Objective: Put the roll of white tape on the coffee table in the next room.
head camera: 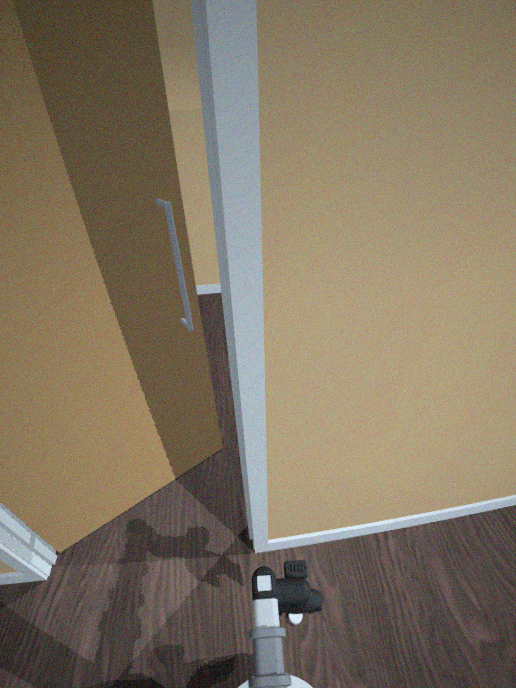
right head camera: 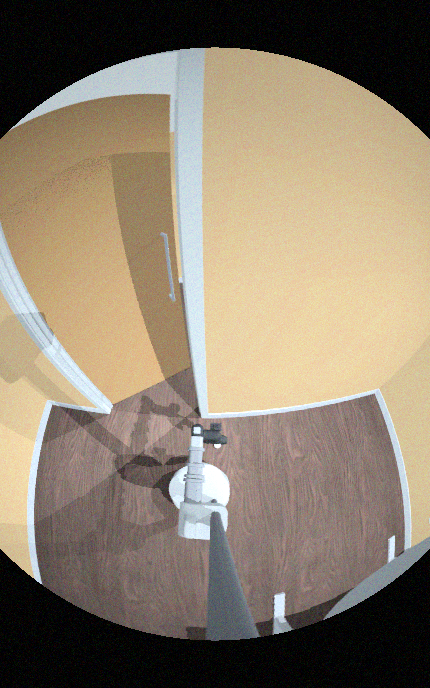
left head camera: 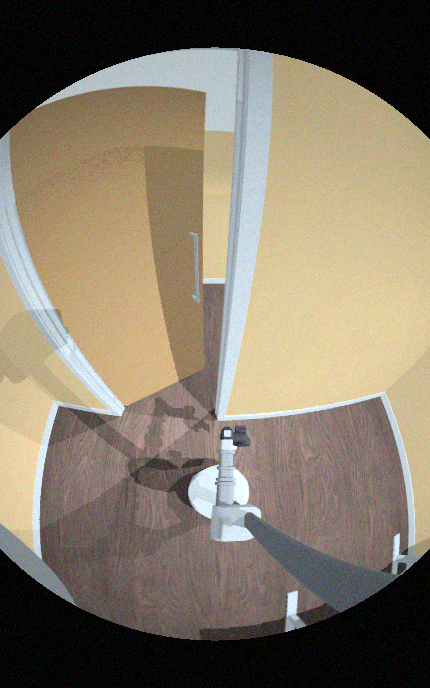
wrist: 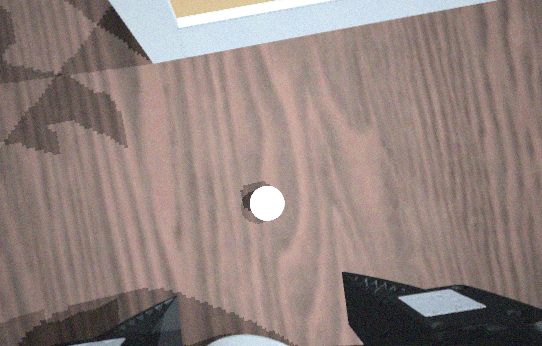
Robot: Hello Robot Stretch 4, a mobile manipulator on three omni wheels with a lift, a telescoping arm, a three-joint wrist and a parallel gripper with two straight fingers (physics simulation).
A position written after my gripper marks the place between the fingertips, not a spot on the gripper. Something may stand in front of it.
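My gripper (wrist: 264,309) is in sight, and with it I see a roll of white tape (wrist: 267,203). There is also a tan door (head camera: 113,395). The left head camera view shows the tan door (left head camera: 109,189) too, and in the right head camera view I again see the tan door (right head camera: 94,238).
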